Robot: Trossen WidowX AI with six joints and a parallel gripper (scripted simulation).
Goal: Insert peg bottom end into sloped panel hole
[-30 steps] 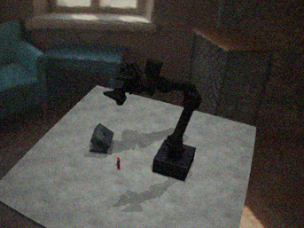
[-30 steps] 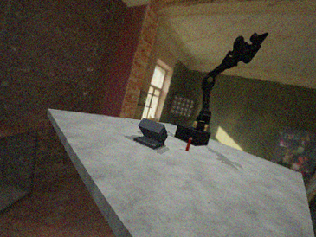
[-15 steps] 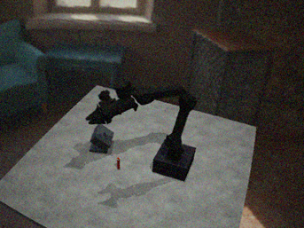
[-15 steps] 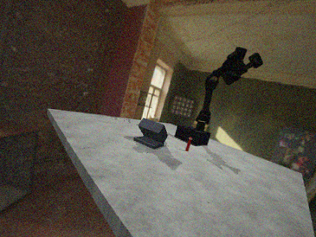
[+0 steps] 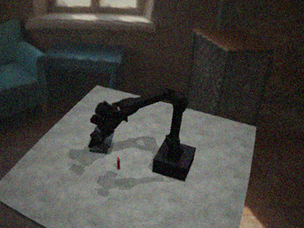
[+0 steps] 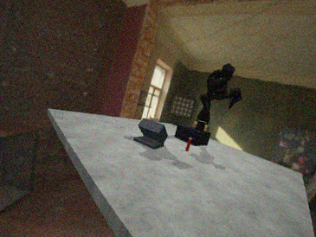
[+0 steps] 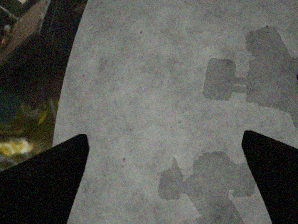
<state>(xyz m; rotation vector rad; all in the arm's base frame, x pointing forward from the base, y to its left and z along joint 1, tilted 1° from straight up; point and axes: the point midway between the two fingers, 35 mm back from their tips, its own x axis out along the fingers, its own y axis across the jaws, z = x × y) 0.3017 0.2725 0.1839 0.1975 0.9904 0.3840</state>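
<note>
Now: gripper tip 20 cm above the red peg, 14 cm to the left of it and 5 cm past it. The rest, counted from my gripper tip: sloped panel: 26 cm to the right, 19 cm below, 13 cm ahead.
</note>
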